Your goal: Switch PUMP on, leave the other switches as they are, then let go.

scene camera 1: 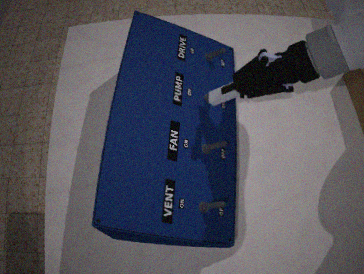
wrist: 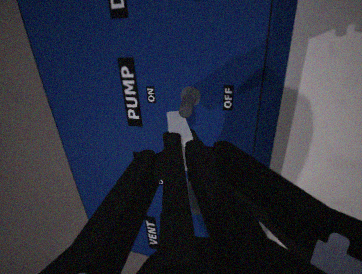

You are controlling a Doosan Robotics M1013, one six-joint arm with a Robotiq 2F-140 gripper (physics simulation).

Note:
I see my gripper point(scene camera 1: 211, 99) and a blue switch panel point(wrist: 110, 80).
My gripper is seen too in the wrist view point(wrist: 175, 123).

